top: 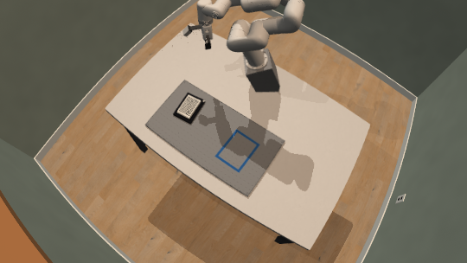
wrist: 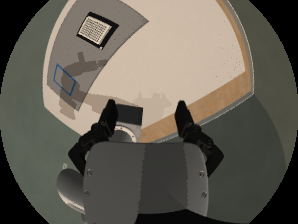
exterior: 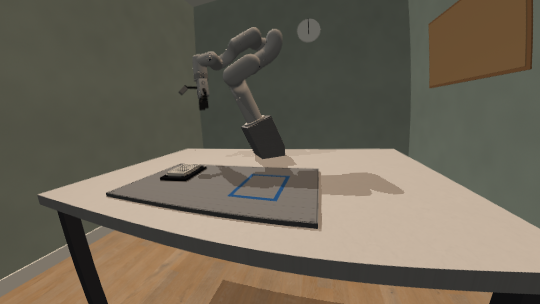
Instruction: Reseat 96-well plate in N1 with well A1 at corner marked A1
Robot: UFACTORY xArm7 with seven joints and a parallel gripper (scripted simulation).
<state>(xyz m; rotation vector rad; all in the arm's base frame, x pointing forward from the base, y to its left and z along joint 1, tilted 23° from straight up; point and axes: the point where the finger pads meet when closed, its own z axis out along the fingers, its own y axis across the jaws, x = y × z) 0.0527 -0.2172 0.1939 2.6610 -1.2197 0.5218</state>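
My gripper is now 27 cm short of the white 96-well plate, 2 cm to the right of it and 27 cm above it. Also, from my hand: black plate nest N1 (27 cm ahead, 2 cm to the left, 28 cm below).
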